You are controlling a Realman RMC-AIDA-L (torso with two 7-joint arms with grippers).
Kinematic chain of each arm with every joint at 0, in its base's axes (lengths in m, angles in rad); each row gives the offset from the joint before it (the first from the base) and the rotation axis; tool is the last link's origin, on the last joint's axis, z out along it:
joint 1: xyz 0 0 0.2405 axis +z
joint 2: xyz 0 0 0 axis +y
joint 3: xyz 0 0 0.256 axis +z
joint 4: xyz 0 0 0 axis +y
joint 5: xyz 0 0 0.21 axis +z
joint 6: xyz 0 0 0 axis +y
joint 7: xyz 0 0 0.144 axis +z
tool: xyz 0 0 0
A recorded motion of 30 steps. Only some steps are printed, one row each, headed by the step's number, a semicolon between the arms.
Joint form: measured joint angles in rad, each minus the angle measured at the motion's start. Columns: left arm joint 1, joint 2, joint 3, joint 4, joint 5, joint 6, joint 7; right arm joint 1, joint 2, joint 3, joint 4, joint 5, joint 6, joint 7.
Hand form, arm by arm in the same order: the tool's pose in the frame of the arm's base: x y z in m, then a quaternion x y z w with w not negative. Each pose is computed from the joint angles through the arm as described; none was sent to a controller.
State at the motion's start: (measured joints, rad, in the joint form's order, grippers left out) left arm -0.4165 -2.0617 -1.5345 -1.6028 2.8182 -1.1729 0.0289; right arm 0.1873 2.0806 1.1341 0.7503 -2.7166 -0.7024 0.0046
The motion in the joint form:
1: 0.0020 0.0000 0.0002 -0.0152 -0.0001 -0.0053 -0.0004; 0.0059 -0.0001 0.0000 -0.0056 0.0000 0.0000 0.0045
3: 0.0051 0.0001 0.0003 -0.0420 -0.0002 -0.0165 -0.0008; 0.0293 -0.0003 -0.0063 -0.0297 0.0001 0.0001 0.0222
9: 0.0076 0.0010 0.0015 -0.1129 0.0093 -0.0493 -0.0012; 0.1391 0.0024 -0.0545 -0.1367 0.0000 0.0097 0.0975
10: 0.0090 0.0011 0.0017 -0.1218 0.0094 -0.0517 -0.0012; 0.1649 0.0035 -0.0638 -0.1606 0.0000 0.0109 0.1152
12: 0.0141 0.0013 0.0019 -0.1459 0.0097 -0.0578 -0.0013; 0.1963 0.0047 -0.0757 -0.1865 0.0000 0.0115 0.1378
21: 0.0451 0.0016 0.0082 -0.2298 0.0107 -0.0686 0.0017; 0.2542 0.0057 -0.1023 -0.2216 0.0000 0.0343 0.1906
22: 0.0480 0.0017 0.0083 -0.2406 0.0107 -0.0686 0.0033; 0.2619 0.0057 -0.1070 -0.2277 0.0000 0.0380 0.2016
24: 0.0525 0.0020 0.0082 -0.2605 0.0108 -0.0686 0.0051; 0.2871 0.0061 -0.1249 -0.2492 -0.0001 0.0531 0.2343
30: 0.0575 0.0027 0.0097 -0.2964 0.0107 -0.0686 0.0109; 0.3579 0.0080 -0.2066 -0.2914 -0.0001 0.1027 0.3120
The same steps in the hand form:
1: -0.1674 0.3676 0.0203 -0.82285 -0.40144 0.04331 0.39987; 0.2800 0.3291 -0.0439 -0.73902 0.25197 0.27556 0.56074
3: -0.1625 0.3660 0.0232 -0.82461 -0.39680 0.03901 0.40132; 0.2791 0.3324 -0.0469 -0.74338 0.25395 0.27579 0.55392
9: -0.1489 0.3624 0.0317 -0.82917 -0.38050 0.03095 0.40834; 0.2708 0.3463 -0.0648 -0.77016 0.25809 0.27063 0.51672
10: -0.1473 0.3618 0.0327 -0.82967 -0.37869 0.02919 0.40914; 0.2685 0.3498 -0.0681 -0.77527 0.25843 0.26987 0.50925
12: -0.1436 0.3600 0.0355 -0.83064 -0.37437 0.02444 0.41144; 0.2645 0.3544 -0.0717 -0.78119 0.25810 0.27055 0.49993
21: -0.1338 0.3518 0.0445 -0.83333 -0.35962 0.00814 0.41973; 0.2557 0.3630 -0.0796 -0.79324 0.26371 0.26932 0.47822
22: -0.1321 0.3510 0.0459 -0.83387 -0.35664 0.00537 0.42124; 0.2551 0.3639 -0.0809 -0.79469 0.26613 0.26883 0.47473
24: -0.1287 0.3496 0.0486 -0.83467 -0.35129 -0.00013 0.42418; 0.2536 0.3663 -0.0855 -0.80072 0.27325 0.26383 0.46323
30: -0.1214 0.3472 0.0531 -0.83736 -0.33876 -0.00986 0.42892; 0.2440 0.3699 -0.1032 -0.82680 0.27886 0.24319 0.42368

